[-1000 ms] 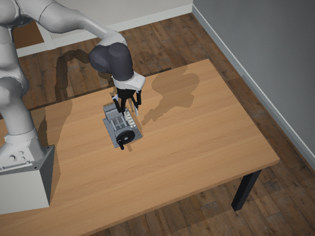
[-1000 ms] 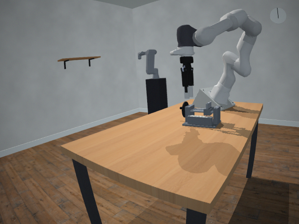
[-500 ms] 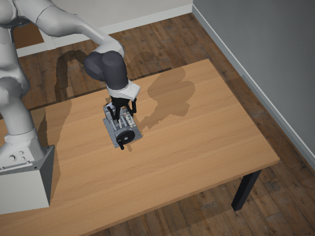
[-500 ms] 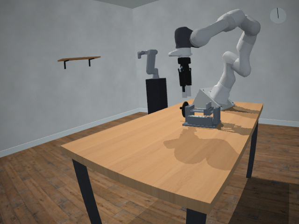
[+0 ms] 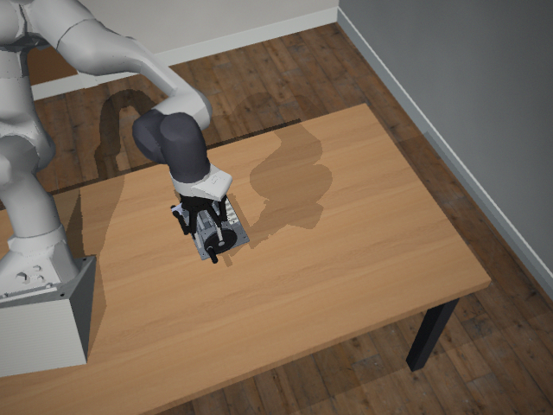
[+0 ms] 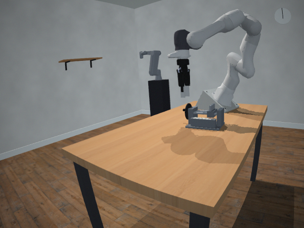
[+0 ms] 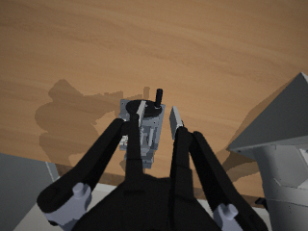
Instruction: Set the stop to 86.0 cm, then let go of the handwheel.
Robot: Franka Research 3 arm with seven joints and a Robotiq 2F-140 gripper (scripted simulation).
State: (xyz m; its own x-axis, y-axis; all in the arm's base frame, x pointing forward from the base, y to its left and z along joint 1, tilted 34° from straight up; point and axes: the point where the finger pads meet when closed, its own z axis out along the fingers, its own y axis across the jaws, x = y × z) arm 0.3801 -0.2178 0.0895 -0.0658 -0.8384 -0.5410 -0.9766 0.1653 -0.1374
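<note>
Now: hand 110 mm above the black handwheel, 20 mm to the right of it and 10 mm short of it. The rest, counted from my hand: sliding stop block: 180 mm to the left, 100 mm below, 50 mm ahead.
</note>
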